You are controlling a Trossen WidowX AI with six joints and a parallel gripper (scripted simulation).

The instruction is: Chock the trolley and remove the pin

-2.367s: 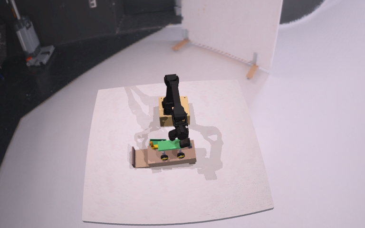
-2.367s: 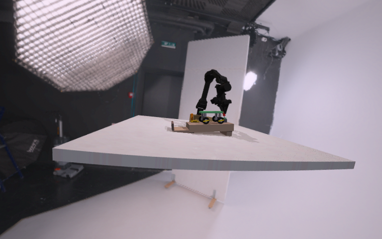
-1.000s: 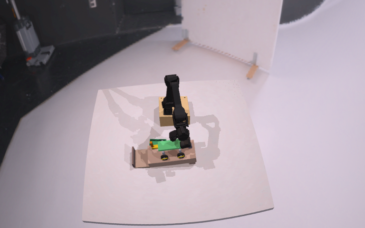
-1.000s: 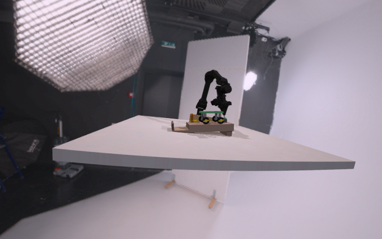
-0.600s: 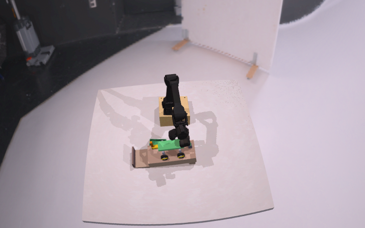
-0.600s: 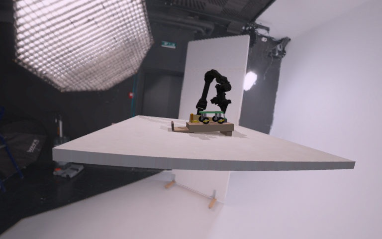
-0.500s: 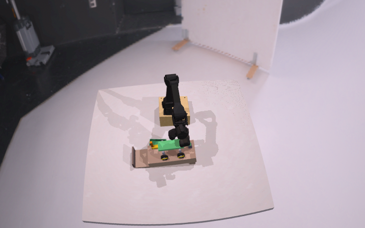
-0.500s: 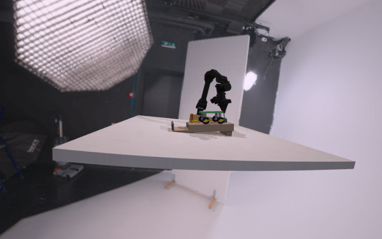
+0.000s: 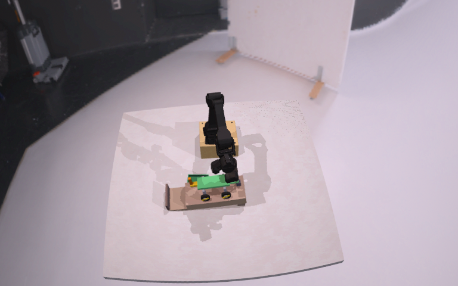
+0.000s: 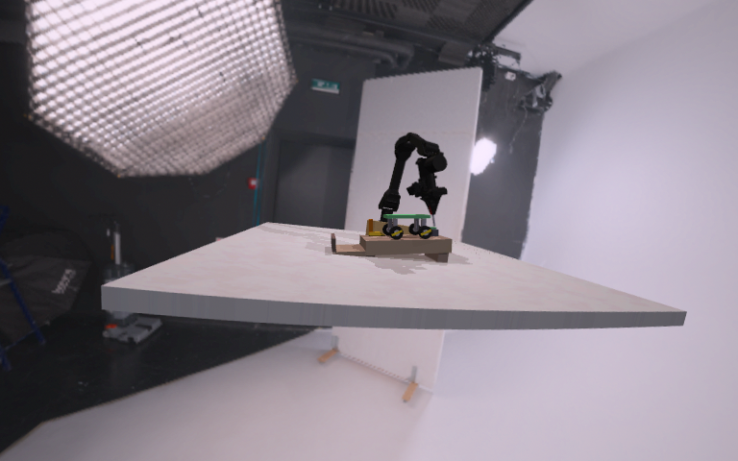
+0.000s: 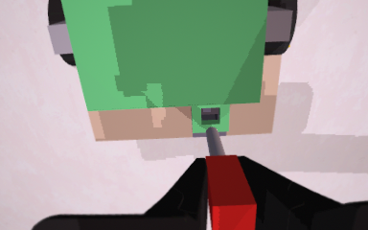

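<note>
My gripper tip is 90 mm past the green tray, 200 mm to the left of it and 180 mm above it. From my gripper tip the other things lie so: trolley 20 mm ahead, 100 mm to the right, 60 mm below; red-headed stop pin right at my gripper tip; ramp 20 mm ahead, 110 mm to the right, 120 mm below.
</note>
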